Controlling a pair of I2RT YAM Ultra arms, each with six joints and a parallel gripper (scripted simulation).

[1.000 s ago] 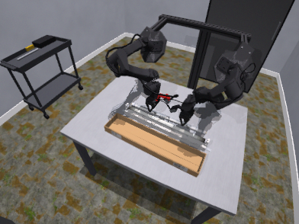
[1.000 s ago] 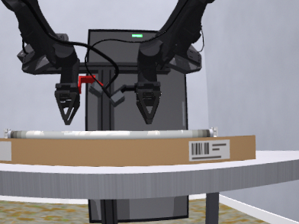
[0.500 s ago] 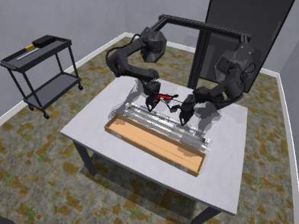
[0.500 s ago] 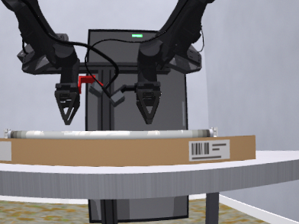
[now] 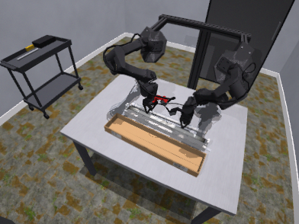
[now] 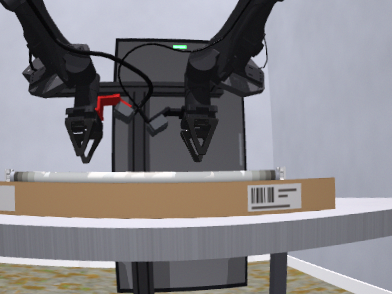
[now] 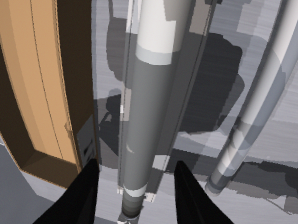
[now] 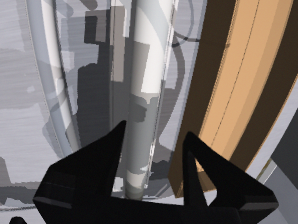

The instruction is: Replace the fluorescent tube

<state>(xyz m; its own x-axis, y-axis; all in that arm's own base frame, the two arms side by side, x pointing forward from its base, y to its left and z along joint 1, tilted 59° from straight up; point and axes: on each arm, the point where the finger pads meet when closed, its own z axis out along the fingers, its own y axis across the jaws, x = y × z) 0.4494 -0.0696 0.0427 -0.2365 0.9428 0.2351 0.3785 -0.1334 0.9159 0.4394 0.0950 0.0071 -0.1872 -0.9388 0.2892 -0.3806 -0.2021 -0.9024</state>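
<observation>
The old fluorescent tube is 120 mm to the left of my right hand and 50 mm below it. From my right hand the other things lie so: light fixture (120 mm to the left, 60 mm below); carton (160 mm ahead, 110 mm to the left, 90 mm below); LED tube (100 mm behind, 100 mm to the left, 100 mm below).
Now: left hand 130 mm to the left of the old fluorescent tube and 50 mm above it. Also, from my left hand: light fixture: 130 mm to the right, 60 mm below; then carton: 150 mm ahead, 140 mm to the right, 90 mm below; then LED tube: 100 mm behind, 140 mm to the right, 100 mm below.
</observation>
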